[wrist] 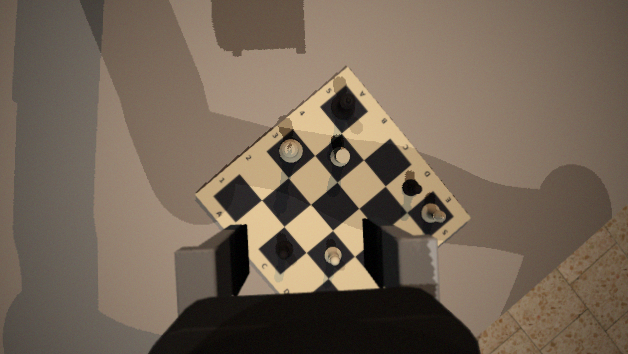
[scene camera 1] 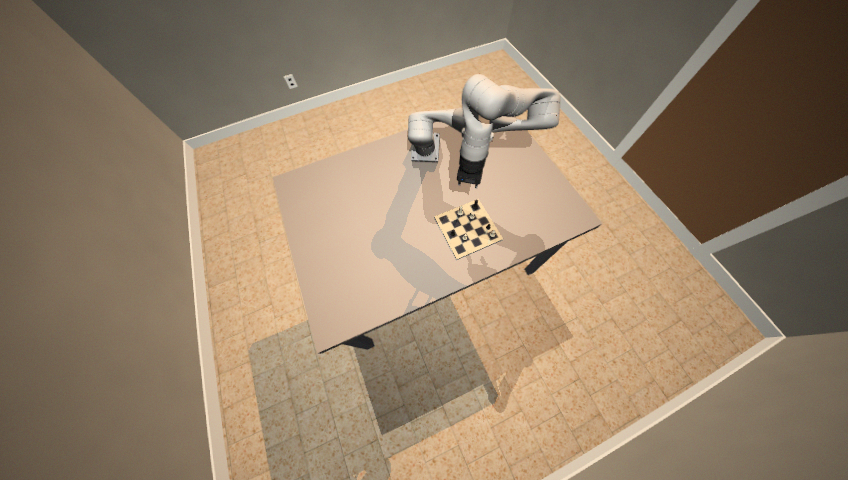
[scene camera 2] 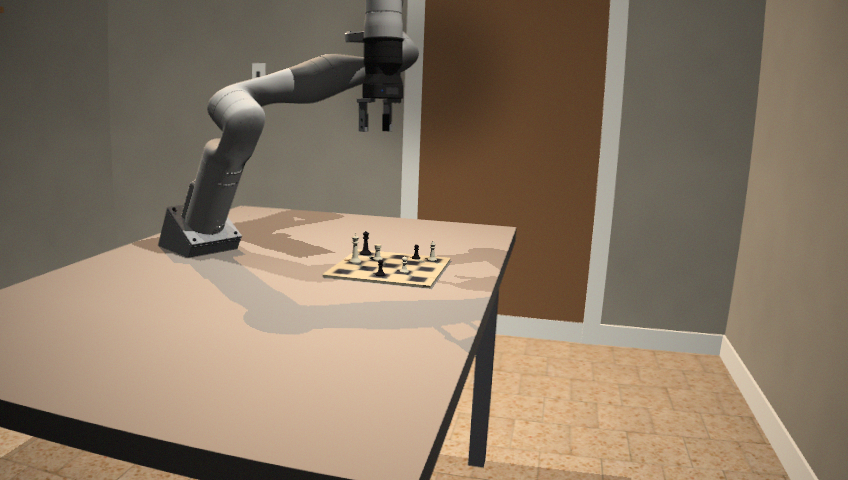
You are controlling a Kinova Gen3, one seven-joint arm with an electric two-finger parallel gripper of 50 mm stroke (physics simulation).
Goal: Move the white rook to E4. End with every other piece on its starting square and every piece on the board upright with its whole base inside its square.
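Places are measured from the arm's base along level axes (x down, y back, z left), in centimetres.
Where they show: gripper, fingertip midpoint: (wrist: 306,246) (scene camera 1: 467,184) (scene camera 2: 375,131); arm's base at its link origin: (scene camera 2: 204,221).
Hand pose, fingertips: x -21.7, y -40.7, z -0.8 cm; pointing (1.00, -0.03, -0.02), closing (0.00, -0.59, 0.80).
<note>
Each offset is from my fingertips to the top centre of the thing.
The white rook @(dx +24.7, dy +0.7, dz +5.9 cm) (scene camera 1: 471,216) (scene camera 2: 377,252) (wrist: 340,156) has a flat round top and stands upright on dark square B4 of the board @(dx +28.0, dy -3.3, dz +2.1 cm) (scene camera 1: 452,215) (scene camera 2: 367,279) (wrist: 348,75). In the wrist view, light square E4 lies between the white piece on E5 @(dx +23.6, dy -10.6, dz +9.9 cm) (wrist: 432,213) and the hidden E3, and a finger covers most of it. My gripper (scene camera 1: 468,185) (scene camera 2: 374,128) (wrist: 306,246) is open and empty, pointing down high above the table, near the board's base side.
The tall white piece on A3 @(dx +21.6, dy +4.6, dz +2.2 cm) (wrist: 290,150), tall black piece on A5 @(dx +22.7, dy +4.7, dz +9.6 cm) (wrist: 343,104), black piece on D5 @(dx +24.8, dy -6.9, dz +9.9 cm) (wrist: 412,187), black piece on C1 @(dx +24.8, dy -3.4, dz -5.3 cm) (wrist: 284,249) and small white piece on D2 @(dx +24.8, dy -7.3, dz -1.5 cm) (wrist: 333,255) stand upright. The table edge lies beyond E5's corner.
</note>
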